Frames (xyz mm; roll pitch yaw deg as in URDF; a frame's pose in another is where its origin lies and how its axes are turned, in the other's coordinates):
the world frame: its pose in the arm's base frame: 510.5 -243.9 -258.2 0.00 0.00 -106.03
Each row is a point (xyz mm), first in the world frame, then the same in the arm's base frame.
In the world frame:
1: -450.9 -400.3 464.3
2: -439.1 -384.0 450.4
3: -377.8 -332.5 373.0
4: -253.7 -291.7 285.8
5: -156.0 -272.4 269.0
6: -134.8 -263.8 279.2
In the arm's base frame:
1: 250.3 300.0 206.1
2: 262.7 284.2 192.2
3: 295.3 211.0 114.8
4: 300.2 80.5 27.6
5: 291.8 -18.7 10.8
6: 294.2 -41.5 21.0

